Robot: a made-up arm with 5 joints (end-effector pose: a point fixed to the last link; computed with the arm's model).
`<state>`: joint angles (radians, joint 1 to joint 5).
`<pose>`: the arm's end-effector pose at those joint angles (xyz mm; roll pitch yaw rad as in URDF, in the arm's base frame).
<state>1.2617 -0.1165 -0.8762 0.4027 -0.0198</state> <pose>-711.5 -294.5 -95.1 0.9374 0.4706 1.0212</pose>
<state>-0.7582 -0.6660 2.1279 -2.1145 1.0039</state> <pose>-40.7 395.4 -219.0 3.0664 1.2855 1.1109</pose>
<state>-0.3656 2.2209 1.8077 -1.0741 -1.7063</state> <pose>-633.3 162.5 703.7 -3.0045 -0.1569 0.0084</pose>
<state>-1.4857 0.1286 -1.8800 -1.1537 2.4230</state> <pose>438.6 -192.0 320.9 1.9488 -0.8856 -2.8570</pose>
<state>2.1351 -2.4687 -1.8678 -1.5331 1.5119</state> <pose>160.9 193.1 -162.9 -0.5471 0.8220 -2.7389</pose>
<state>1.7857 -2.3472 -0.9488 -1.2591 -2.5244</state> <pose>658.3 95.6 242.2 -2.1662 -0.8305 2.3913</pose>
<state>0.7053 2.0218 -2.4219 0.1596 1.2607</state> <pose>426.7 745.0 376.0 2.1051 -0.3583 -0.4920</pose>
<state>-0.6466 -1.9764 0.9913 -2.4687 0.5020</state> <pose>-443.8 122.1 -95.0 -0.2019 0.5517 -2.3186</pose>
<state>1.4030 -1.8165 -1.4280 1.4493 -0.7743</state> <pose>-60.8 -538.4 -80.3 1.1908 -0.6578 2.1925</pose>
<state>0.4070 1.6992 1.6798 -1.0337 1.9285</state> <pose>-97.6 408.7 858.8 -2.9611 -0.6193 -2.7187</pose>
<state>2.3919 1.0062 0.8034 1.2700 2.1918</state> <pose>-268.1 514.0 744.4 1.9496 -1.3271 1.3204</pose>
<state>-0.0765 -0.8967 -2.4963 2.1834 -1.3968</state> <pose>-132.4 177.4 -387.1 -1.4638 -0.7874 -2.5078</pose>
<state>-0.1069 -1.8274 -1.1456 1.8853 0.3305</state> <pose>298.3 -452.6 145.2 -0.4880 -0.1777 1.4106</pose>
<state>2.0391 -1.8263 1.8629 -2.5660 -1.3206</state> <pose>-48.7 -48.4 734.2 -2.1001 1.1989 -2.8335</pose>
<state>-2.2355 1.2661 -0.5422 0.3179 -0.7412</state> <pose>465.8 720.3 485.5 -1.8942 0.4088 3.0740</pose>
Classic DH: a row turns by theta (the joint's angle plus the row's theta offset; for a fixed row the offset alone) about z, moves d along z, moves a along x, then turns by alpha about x. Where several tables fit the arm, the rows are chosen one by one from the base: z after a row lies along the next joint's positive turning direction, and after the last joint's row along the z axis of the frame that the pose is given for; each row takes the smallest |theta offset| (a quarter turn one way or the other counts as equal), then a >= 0, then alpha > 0; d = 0 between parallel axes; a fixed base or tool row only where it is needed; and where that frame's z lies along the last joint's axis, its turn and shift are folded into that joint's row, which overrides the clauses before.
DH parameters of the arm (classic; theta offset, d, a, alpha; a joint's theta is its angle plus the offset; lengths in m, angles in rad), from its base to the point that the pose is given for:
base (fixed): 0 0.1814 0 -1.5708
joint 1: 1.5708 0.0813 0.0013 1.5708
joint 2: 1.5708 -0.1728 0.0413 1.5708
joint 3: -1.5708 0.3986 0.0656 1.5708
joint 4: 0 0.3043 0.1554 -1.5708
joint 5: -1.0273 0 0.0847 3.1416
tool (fixed): 2.1143 -0.3511 0 0

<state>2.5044 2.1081 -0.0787 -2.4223 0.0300</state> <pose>55.5 259.1 591.0 -2.4299 -0.2373 0.6802</pose>
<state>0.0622 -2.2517 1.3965 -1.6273 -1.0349</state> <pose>-624.0 -362.0 90.1 -0.6534 -0.1307 -0.5378</pose>
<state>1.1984 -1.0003 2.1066 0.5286 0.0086</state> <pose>-798.4 -439.7 369.1 -1.8787 -0.8370 0.0386</pose>
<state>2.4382 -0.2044 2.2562 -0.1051 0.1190</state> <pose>-326.5 438.5 975.5 -2.4832 -0.4498 -0.8835</pose>
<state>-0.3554 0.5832 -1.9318 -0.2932 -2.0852</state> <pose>406.1 416.2 -346.3 0.1702 0.5242 -2.1944</pose>
